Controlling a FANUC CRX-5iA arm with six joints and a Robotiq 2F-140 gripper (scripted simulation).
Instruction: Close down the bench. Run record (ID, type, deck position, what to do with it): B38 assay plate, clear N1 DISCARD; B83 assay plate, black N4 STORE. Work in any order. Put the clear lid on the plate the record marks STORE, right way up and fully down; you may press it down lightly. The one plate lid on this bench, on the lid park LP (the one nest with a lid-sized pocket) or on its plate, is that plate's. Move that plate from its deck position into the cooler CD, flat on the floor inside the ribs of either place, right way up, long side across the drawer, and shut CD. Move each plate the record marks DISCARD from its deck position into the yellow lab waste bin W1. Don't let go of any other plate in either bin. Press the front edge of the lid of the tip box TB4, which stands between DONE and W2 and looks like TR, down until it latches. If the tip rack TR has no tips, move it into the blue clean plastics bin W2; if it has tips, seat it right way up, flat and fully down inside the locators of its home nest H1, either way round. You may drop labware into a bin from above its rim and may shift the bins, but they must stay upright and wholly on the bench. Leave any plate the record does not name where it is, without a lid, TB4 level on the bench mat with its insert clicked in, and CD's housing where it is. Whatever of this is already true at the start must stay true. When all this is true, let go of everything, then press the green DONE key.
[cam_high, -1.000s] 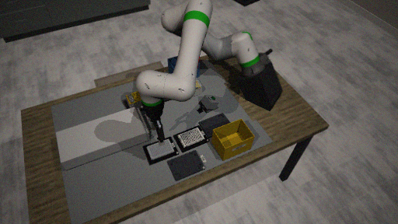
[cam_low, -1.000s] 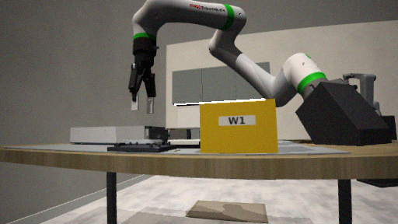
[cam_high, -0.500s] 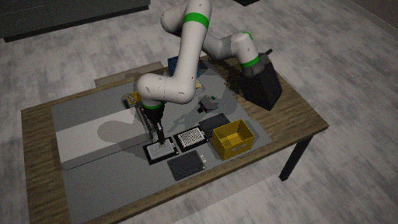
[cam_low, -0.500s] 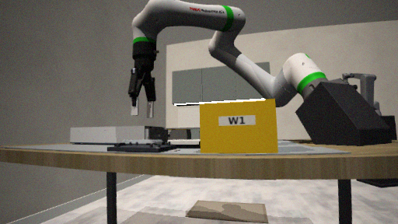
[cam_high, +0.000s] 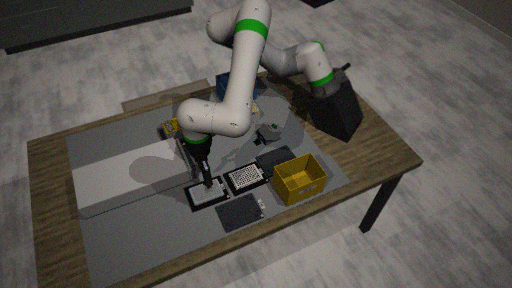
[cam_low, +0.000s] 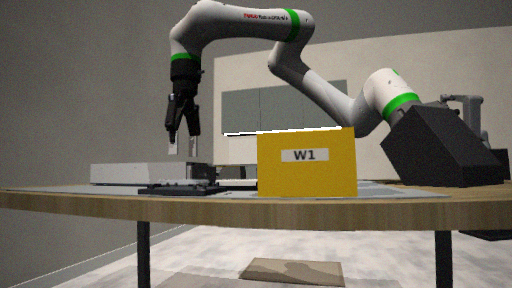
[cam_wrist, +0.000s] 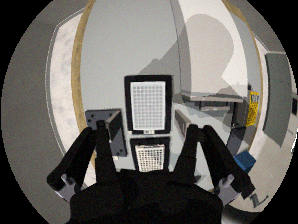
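The clear plate is 10 cm below my hand. The rest, counted from my hand: black deck nest 11 cm below; clear lid 21 cm to the right, 9 cm below, 6 cm ahead; pale well plate 18 cm behind, 10 cm below, 4 cm to the left.
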